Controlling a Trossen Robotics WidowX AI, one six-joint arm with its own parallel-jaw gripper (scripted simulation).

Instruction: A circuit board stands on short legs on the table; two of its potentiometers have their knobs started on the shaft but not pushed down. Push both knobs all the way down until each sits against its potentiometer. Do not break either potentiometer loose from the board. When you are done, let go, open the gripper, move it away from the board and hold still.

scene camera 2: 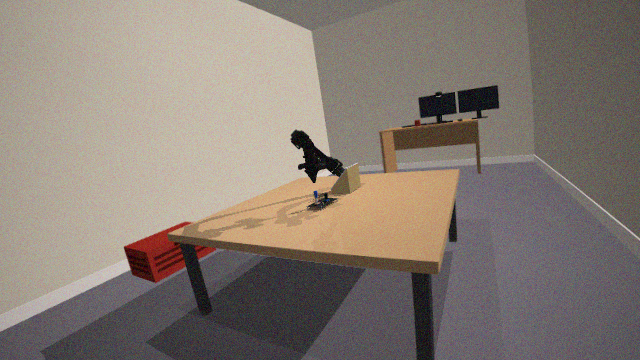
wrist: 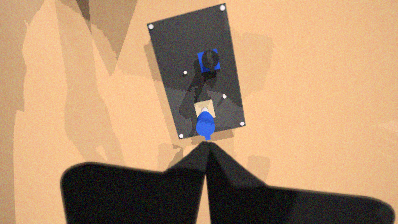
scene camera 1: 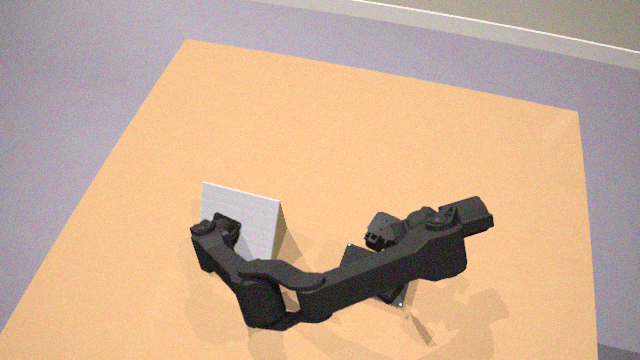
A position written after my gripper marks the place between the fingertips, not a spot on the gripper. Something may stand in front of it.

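There is my gripper [scene camera 1: 399, 265], shut and holding nothing. I see the gripper in the wrist view [wrist: 207, 148] as well.
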